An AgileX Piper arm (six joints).
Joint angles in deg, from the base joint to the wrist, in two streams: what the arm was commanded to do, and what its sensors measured. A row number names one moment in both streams.
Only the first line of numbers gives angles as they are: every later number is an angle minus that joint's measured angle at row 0.
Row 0, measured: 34.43, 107.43, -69.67, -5.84, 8.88, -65.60
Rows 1 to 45, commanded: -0.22, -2.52, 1.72, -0.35, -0.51, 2.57; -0.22, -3.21, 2.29, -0.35, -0.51, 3.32; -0.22, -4.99, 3.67, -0.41, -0.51, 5.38; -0.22, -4.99, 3.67, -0.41, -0.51, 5.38; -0.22, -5.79, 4.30, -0.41, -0.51, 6.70; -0.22, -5.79, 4.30, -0.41, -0.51, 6.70; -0.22, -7.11, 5.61, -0.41, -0.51, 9.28; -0.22, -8.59, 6.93, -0.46, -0.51, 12.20; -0.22, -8.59, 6.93, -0.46, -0.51, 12.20; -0.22, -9.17, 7.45, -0.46, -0.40, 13.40; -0.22, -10.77, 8.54, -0.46, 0.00, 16.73; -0.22, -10.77, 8.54, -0.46, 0.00, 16.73; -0.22, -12.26, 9.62, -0.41, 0.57, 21.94; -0.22, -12.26, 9.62, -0.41, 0.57, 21.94; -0.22, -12.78, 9.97, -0.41, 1.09, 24.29; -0.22, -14.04, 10.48, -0.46, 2.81, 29.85; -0.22, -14.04, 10.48, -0.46, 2.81, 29.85; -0.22, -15.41, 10.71, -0.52, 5.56, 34.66; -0.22, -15.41, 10.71, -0.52, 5.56, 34.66; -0.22, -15.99, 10.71, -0.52, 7.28, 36.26; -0.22, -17.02, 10.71, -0.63, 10.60, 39.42; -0.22, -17.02, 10.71, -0.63, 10.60, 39.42; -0.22, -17.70, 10.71, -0.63, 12.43, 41.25; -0.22, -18.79, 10.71, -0.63, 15.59, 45.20; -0.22, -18.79, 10.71, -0.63, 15.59, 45.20; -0.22, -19.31, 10.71, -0.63, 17.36, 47.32; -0.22, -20.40, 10.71, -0.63, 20.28, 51.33; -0.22, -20.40, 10.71, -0.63, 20.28, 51.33; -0.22, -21.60, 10.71, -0.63, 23.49, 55.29; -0.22, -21.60, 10.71, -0.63, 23.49, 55.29; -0.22, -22.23, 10.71, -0.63, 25.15, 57.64; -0.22, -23.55, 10.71, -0.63, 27.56, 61.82; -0.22, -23.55, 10.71, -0.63, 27.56, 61.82; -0.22, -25.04, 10.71, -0.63, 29.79, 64.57; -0.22, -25.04, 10.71, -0.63, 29.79, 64.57; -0.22, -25.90, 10.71, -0.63, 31.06, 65.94; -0.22, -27.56, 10.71, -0.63, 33.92, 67.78; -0.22, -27.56, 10.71, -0.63, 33.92, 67.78; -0.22, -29.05, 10.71, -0.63, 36.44, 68.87; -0.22, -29.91, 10.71, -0.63, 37.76, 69.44; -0.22, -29.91, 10.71, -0.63, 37.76, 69.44; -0.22, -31.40, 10.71, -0.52, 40.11, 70.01; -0.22, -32.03, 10.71, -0.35, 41.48, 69.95; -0.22, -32.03, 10.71, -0.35, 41.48, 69.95; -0.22, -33.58, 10.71, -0.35, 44.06, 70.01
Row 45, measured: 0.00, -31.57, 10.43, -0.35, 40.28, 68.98
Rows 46 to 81, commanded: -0.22, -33.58, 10.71, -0.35, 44.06, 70.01; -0.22, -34.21, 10.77, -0.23, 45.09, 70.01; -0.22, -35.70, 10.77, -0.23, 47.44, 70.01; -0.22, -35.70, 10.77, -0.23, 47.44, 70.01; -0.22, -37.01, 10.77, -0.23, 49.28, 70.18; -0.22, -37.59, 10.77, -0.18, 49.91, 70.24; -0.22, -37.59, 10.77, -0.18, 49.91, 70.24; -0.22, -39.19, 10.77, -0.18, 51.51, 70.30; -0.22, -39.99, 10.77, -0.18, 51.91, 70.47; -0.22, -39.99, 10.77, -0.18, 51.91, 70.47; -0.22, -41.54, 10.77, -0.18, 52.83, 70.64; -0.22, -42.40, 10.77, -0.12, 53.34, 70.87; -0.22, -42.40, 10.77, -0.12, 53.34, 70.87; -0.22, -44.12, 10.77, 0.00, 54.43, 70.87; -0.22, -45.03, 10.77, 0.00, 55.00, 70.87; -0.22, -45.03, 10.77, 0.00, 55.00, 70.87; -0.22, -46.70, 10.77, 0.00, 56.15, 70.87; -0.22, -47.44, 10.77, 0.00, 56.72, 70.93; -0.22, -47.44, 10.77, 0.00, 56.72, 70.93; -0.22, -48.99, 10.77, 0.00, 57.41, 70.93; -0.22, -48.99, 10.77, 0.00, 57.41, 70.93; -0.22, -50.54, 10.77, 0.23, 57.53, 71.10; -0.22, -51.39, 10.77, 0.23, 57.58, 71.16; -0.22, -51.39, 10.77, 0.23, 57.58, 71.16; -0.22, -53.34, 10.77, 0.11, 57.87, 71.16; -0.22, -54.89, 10.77, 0.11, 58.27, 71.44; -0.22, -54.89, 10.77, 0.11, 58.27, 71.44; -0.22, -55.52, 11.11, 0.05, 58.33, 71.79; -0.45, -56.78, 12.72, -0.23, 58.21, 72.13; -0.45, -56.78, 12.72, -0.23, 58.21, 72.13; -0.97, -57.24, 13.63, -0.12, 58.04, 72.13; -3.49, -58.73, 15.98, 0.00, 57.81, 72.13; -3.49, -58.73, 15.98, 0.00, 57.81, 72.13; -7.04, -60.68, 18.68, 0.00, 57.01, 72.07; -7.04, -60.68, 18.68, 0.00, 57.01, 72.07; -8.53, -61.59, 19.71, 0.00, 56.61, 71.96
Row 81, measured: -4.87, -59.07, 17.07, 0.17, 57.24, 71.56
